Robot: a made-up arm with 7 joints.
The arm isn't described. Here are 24 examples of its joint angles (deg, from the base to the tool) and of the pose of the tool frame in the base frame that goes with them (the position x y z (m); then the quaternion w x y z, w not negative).
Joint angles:
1: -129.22 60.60 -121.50 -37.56 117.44 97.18 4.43
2: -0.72 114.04 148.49 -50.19 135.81 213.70 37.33
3: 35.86 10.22 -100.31 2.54 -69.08 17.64 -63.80
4: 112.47 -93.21 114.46 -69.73 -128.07 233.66 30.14
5: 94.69 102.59 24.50 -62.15 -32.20 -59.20 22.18
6: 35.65 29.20 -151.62 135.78 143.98 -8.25 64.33
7: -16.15 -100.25 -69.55 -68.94 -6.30 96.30 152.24
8: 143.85 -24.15 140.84 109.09 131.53 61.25 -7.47
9: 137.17 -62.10 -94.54 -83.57 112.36 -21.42 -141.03
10: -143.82 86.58 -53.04 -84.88 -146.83 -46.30 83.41
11: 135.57 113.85 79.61 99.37 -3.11 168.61 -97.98
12: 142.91 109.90 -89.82 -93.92 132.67 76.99 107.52
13: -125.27 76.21 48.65 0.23 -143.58 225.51 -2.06
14: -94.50 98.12 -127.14 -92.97 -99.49 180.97 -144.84
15: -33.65 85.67 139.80 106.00 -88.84 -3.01 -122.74
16: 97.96 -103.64 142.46 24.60 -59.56 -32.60 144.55
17: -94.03 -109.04 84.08 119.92 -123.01 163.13 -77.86
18: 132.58 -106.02 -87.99 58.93 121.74 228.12 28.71
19: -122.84 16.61 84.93 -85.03 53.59 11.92 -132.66
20: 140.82 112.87 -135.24 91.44 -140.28 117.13 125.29
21: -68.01 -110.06 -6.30 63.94 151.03 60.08 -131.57
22: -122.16 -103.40 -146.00 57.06 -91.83 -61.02 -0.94
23: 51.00 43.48 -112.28 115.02 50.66 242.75 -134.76
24: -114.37 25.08 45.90 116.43 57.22 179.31 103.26
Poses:
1: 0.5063 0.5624 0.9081 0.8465 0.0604 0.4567 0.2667
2: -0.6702 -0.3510 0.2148 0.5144 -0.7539 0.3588 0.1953
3: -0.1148 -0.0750 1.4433 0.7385 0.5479 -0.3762 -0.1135
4: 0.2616 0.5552 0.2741 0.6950 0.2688 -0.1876 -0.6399
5: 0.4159 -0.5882 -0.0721 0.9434 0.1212 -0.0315 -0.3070
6: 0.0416 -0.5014 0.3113 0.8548 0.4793 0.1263 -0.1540
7: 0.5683 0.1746 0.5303 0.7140 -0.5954 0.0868 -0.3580
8: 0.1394 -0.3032 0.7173 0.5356 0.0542 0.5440 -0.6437
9: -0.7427 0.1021 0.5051 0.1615 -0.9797 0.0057 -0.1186
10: 0.5049 -0.1049 0.1887 0.5866 0.2659 -0.6313 -0.4321
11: 0.1897 -0.5136 0.3243 0.3826 0.2815 0.7773 -0.4125
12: 0.2071 -0.6517 0.2480 0.7826 0.4511 -0.4276 -0.0343
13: 0.3669 0.7470 0.4315 0.1179 0.0130 0.7462 -0.6551
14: 0.1139 0.3321 0.6050 0.9089 -0.2396 -0.2601 0.2209
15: -0.2427 0.5003 -0.0387 0.6996 -0.3966 -0.0154 -0.5942
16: -0.2117 0.9661 0.2503 0.5270 0.7570 0.0146 -0.3861
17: 0.2382 -0.4239 0.4017 0.4505 -0.0257 0.1560 0.8787
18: -0.0606 0.6700 0.0444 0.6683 0.2469 0.2532 -0.6544
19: -0.4389 0.5068 0.9563 0.8085 -0.4571 0.3454 0.1345
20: 0.6292 0.1863 0.1024 0.6114 -0.7637 0.1948 0.0712
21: 0.0938 -0.3482 -0.3104 0.0387 0.7189 -0.6342 0.2820
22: -0.6771 -0.6473 0.5244 0.2215 -0.7361 0.2688 -0.5804
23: 0.1921 -0.3690 0.5029 0.6642 0.2819 -0.4608 -0.5167
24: 0.0433 -0.0999 0.7343 0.2174 0.3339 0.0796 -0.9137
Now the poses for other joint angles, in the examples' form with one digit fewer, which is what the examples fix.
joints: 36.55 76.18 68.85 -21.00 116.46 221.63 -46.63
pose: -0.606 -0.551 0.420 0.913 -0.323 0.237 0.071
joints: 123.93 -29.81 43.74 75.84 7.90 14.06 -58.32
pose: -0.606 0.446 0.723 0.183 0.327 -0.913 0.163
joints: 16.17 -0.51 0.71 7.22 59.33 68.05 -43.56
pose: 0.159 -0.158 1.373 0.284 -0.161 -0.165 -0.931
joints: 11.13 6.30 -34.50 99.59 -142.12 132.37 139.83
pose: 0.404 -0.052 0.866 0.091 -0.883 0.023 -0.460
